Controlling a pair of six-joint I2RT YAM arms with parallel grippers.
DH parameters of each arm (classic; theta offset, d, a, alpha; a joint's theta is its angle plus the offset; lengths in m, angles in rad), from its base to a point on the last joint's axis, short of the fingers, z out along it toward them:
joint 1: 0 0.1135 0.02 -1.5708
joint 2: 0 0 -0.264 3.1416
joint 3: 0.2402 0 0.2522 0
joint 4: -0.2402 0 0.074 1.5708
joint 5: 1.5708 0 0 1.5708
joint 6: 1.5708 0.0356 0 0
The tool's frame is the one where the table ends.
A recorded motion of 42 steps. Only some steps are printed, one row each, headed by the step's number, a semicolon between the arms.
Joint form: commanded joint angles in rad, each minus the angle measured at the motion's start. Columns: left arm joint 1, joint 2, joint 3, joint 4, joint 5, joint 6; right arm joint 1, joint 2, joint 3, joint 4, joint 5, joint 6.
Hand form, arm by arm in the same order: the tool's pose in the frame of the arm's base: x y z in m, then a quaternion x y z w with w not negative. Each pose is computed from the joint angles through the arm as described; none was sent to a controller.
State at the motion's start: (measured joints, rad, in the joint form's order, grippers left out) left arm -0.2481 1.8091 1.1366 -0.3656 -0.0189 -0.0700; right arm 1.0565 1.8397 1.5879 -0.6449 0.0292 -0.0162
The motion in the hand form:
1: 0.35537 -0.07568 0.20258 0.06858 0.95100 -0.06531 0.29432; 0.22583 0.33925 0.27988 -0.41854 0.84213 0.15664 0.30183
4: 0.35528 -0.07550 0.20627 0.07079 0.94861 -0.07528 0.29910; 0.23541 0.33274 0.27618 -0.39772 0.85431 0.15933 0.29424
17: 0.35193 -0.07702 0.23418 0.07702 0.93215 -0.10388 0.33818; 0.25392 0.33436 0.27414 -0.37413 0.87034 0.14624 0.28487
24: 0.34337 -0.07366 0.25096 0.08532 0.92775 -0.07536 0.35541; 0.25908 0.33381 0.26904 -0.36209 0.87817 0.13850 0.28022
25: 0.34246 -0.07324 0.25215 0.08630 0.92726 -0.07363 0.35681; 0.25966 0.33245 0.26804 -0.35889 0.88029 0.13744 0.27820
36: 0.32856 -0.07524 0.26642 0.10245 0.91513 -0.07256 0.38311; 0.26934 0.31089 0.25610 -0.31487 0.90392 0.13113 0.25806
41: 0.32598 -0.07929 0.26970 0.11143 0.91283 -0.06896 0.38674; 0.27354 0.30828 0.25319 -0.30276 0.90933 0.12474 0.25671
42: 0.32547 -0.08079 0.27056 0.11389 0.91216 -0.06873 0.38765; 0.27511 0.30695 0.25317 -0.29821 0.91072 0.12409 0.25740
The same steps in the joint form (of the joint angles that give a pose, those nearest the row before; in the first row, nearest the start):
1: 0.0431 -0.0787 0.0232 -0.0238 0.0679 -0.0065; -0.0704 -0.0188 -0.0275 0.0281 0.0003 0.0691
4: 0.0455 -0.0868 0.0256 -0.0213 0.0883 -0.0060; -0.1001 -0.0146 -0.0338 0.0273 -0.0138 0.0957
17: 0.0441 -0.1493 0.0439 -0.0104 0.1354 -0.0127; -0.1330 0.0438 0.0419 -0.0207 -0.0030 0.1189
24: 0.0434 -0.2036 0.0469 -0.0418 0.0838 0.0234; -0.1425 0.0607 0.0484 -0.0270 0.0087 0.1355
25: 0.0437 -0.2087 0.0458 -0.0434 0.0812 0.0269; -0.1455 0.0596 0.0442 -0.0287 0.0091 0.1404
36: 0.0290 -0.2812 0.0140 -0.0283 0.0760 0.0497; -0.1970 0.0354 -0.0244 -0.0276 0.0008 0.1962
41: 0.0144 -0.2906 0.0160 -0.0329 0.0653 0.0595; -0.2079 0.0425 -0.0245 -0.0295 0.0117 0.2098
42: 0.0095 -0.2921 0.0175 -0.0339 0.0631 0.0609; -0.2128 0.0425 -0.0247 -0.0286 0.0135 0.2143

